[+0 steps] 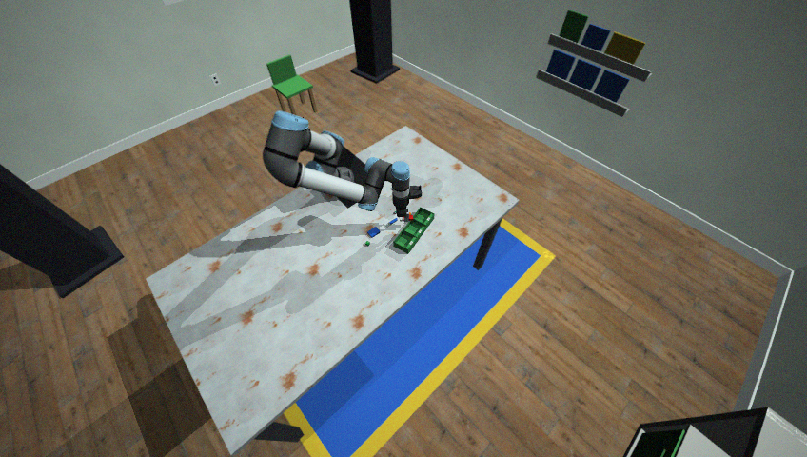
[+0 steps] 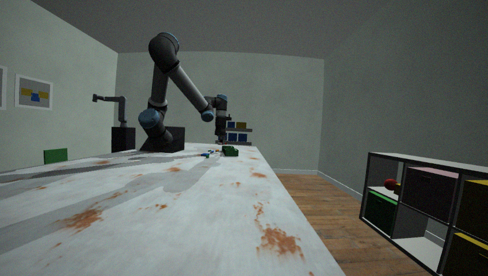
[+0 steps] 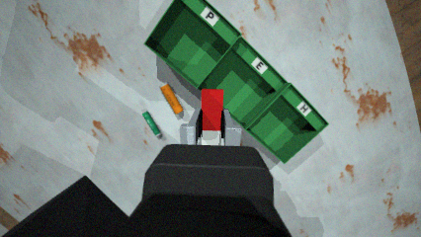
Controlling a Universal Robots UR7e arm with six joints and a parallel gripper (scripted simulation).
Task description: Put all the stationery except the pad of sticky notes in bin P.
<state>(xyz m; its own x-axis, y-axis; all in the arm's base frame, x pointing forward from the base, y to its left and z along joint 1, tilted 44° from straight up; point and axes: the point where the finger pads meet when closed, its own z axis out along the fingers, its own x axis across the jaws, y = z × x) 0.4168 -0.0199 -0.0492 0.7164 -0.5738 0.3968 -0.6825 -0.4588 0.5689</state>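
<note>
Right now the green bin is 50 mm ahead of my hand and 60 mm below it. Also, from my hand: blue marker: 70 mm behind, 20 mm to the right, 70 mm below; then red-and-white eraser: 10 mm below; then orange marker: 40 mm behind, 50 mm to the left, 70 mm below.
</note>
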